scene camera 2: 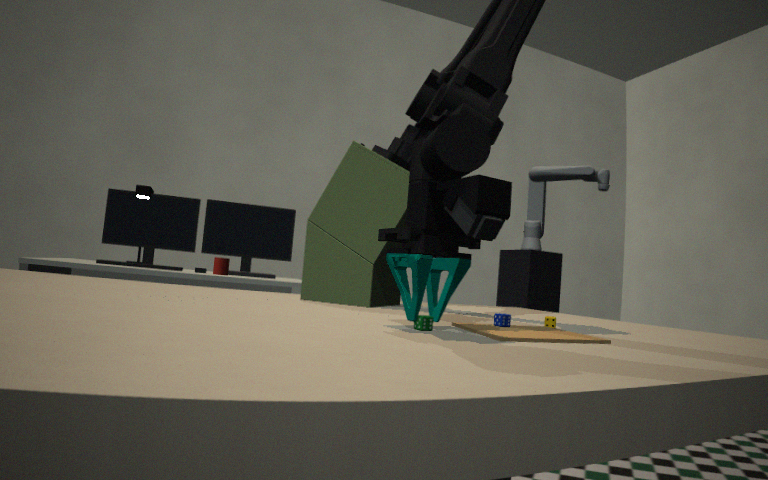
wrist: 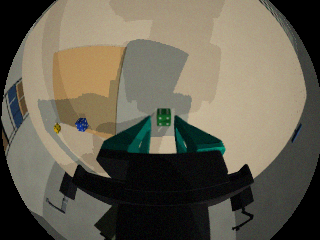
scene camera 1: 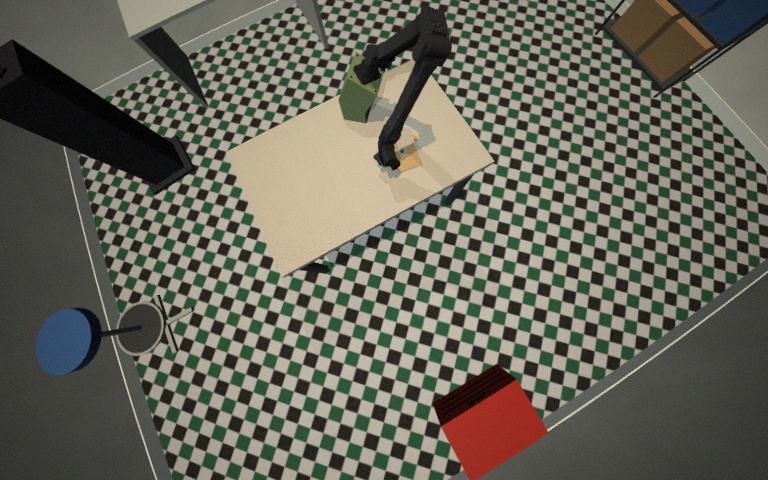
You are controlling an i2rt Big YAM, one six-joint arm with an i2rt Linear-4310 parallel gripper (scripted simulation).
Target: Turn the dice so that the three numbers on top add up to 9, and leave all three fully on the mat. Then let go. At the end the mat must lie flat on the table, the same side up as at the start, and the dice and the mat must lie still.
Labels:
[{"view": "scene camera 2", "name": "gripper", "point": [423,321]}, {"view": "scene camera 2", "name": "mat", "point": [515,333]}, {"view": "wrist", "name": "gripper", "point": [162,120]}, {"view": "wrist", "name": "mat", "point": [86,80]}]

